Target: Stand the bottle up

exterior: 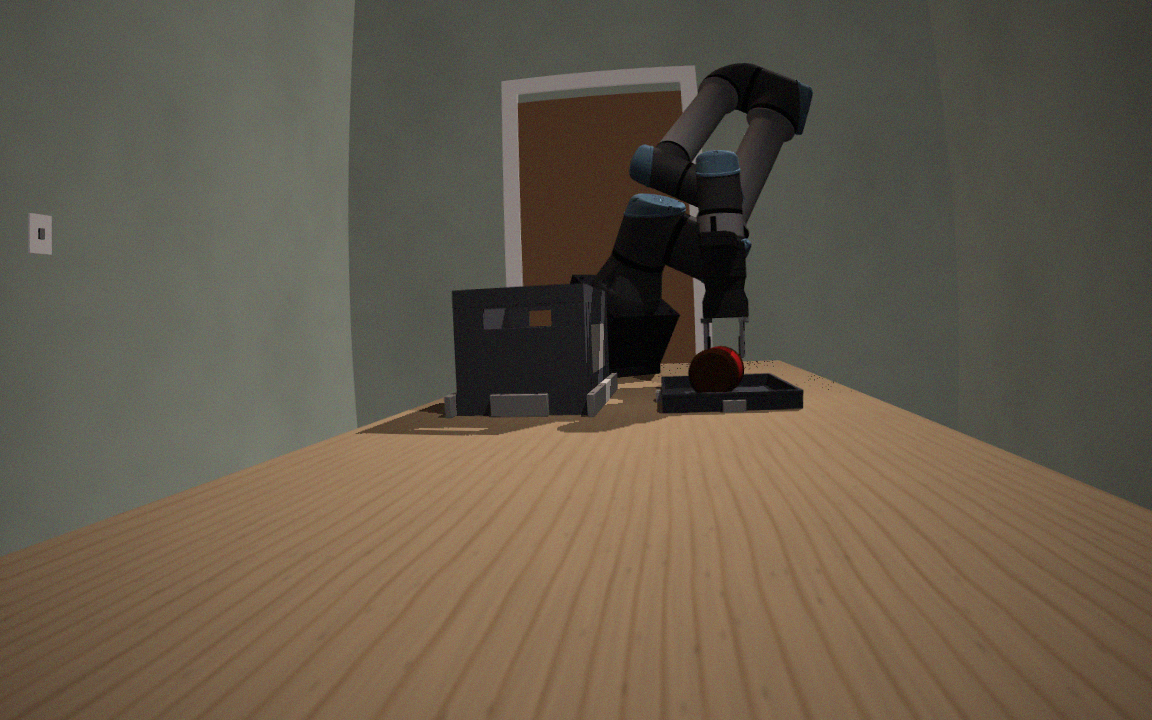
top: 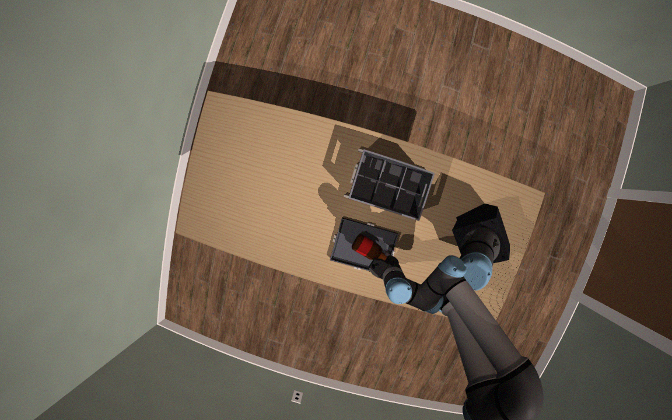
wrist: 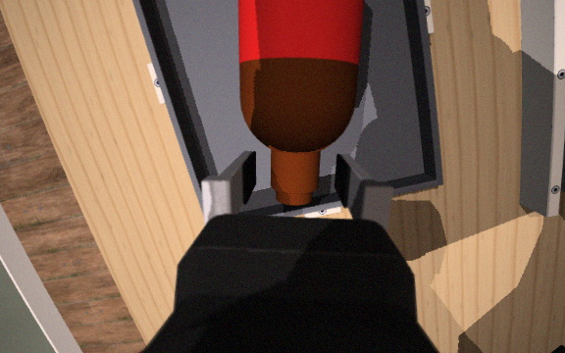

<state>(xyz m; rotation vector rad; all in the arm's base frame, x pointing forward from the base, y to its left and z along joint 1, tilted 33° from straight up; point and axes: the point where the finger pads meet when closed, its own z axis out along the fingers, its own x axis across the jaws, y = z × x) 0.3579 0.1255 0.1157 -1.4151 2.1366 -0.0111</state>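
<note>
Now: the bottle 50 mm ahead of my hand, 20 mm to the right of it and 30 mm below it. Also, from my hand: dark crate (50 mm ahead, 300 mm to the right, 10 mm above); dark tray (80 mm ahead, 20 mm to the right, 60 mm below).
</note>
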